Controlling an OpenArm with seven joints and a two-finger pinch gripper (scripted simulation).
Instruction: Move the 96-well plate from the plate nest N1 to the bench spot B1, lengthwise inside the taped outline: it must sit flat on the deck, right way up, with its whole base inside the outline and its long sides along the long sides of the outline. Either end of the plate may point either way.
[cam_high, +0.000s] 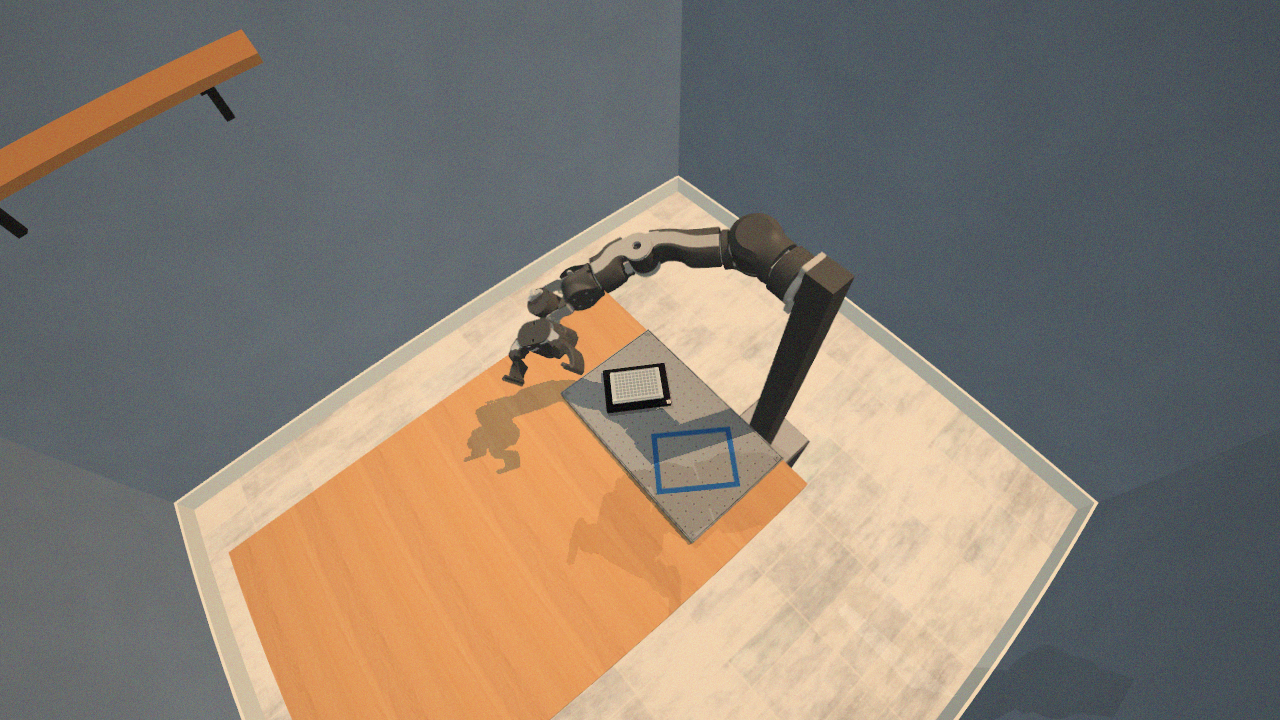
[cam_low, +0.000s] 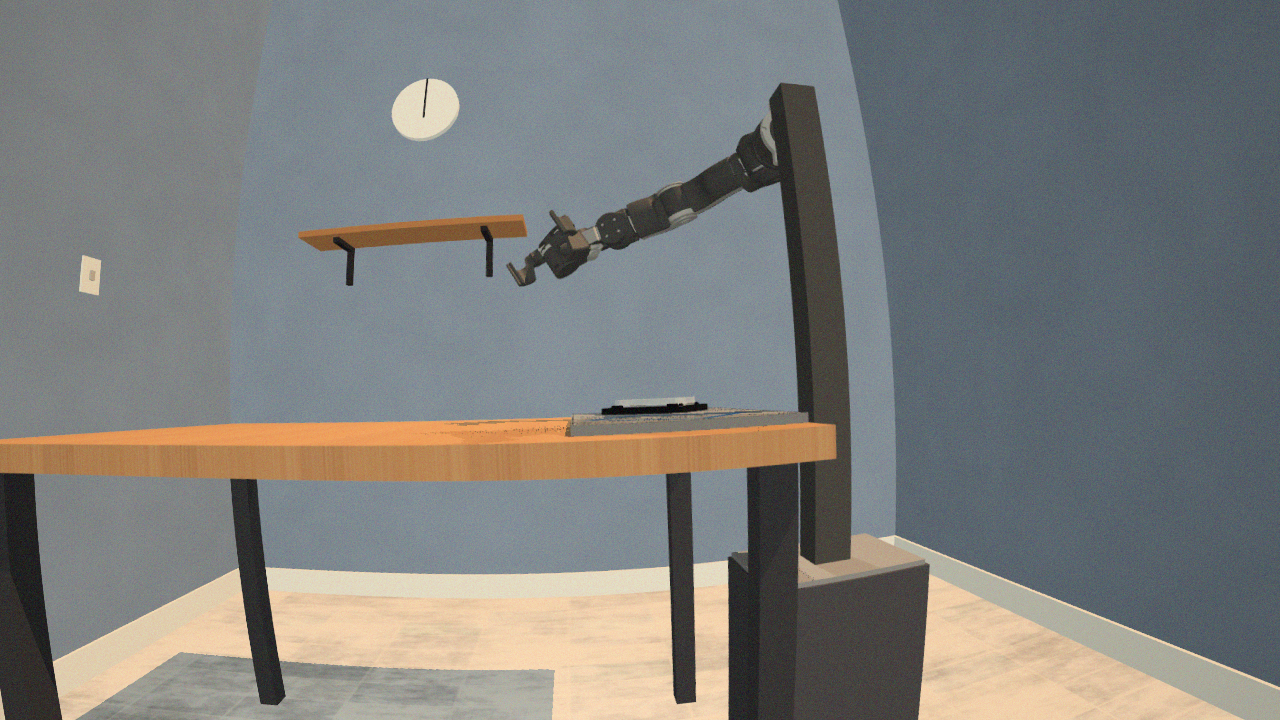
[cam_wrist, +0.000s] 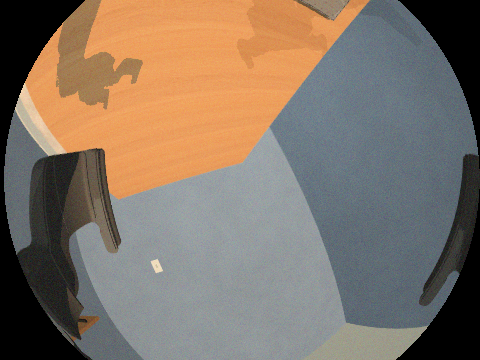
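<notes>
Right now my hand is 230 mm past the 96-well plate, 10 mm to the left of it and 300 mm above it. From my hand the other things lie so: black plate nest: 230 mm behind, 10 mm to the right, 310 mm below.
</notes>
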